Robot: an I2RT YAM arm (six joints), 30 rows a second.
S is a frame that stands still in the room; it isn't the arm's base.
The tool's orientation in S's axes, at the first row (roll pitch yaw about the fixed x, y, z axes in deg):
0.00 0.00 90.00
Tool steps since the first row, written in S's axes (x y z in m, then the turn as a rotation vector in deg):
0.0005 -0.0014 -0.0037 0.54 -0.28 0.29
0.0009 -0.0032 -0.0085 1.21 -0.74 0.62
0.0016 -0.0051 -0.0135 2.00 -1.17 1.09
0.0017 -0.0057 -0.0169 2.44 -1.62 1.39
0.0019 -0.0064 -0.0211 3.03 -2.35 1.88
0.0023 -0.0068 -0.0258 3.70 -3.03 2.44
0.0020 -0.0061 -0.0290 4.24 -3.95 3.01
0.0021 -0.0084 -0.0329 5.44 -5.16 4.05
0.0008 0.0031 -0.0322 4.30 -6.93 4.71
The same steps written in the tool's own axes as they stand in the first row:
-0.0014 -0.0005 -0.0037 -0.28 -0.54 0.29
-0.0032 -0.0009 -0.0085 -0.74 -1.21 0.62
-0.0051 -0.0016 -0.0135 -1.17 -2.00 1.09
-0.0057 -0.0017 -0.0169 -1.62 -2.44 1.39
-0.0064 -0.0019 -0.0211 -2.35 -3.03 1.88
-0.0068 -0.0023 -0.0258 -3.03 -3.70 2.44
-0.0061 -0.0020 -0.0290 -3.95 -4.24 3.01
-0.0084 -0.0021 -0.0329 -5.16 -5.44 4.05
0.0031 -0.0008 -0.0322 -6.93 -4.30 4.71

